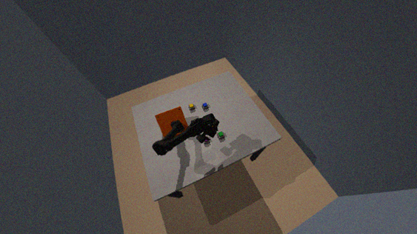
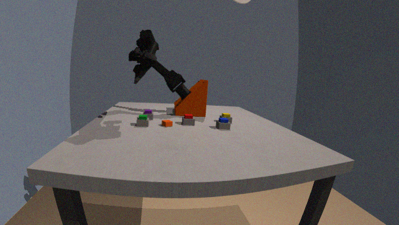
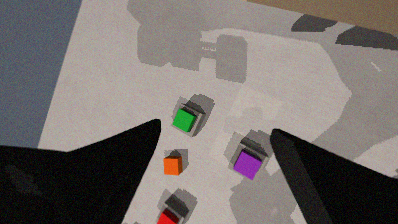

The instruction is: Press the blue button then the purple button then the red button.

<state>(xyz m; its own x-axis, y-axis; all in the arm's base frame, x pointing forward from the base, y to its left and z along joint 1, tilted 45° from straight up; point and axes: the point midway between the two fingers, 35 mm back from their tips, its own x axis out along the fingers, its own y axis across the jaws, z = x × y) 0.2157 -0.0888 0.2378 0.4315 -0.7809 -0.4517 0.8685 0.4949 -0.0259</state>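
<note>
Right now the blue button is 37 cm to the left of my gripper tip, 14 cm below it and 7 cm ahead of it. From my gripper tip the other things lie so: small orange block (16 cm below, 14 cm to the left, 7 cm ahead); then purple button (14 cm below, 5 cm to the left, 5 cm behind); then green button (14 cm below, 8 cm ahead, 4 cm to the left).
</note>
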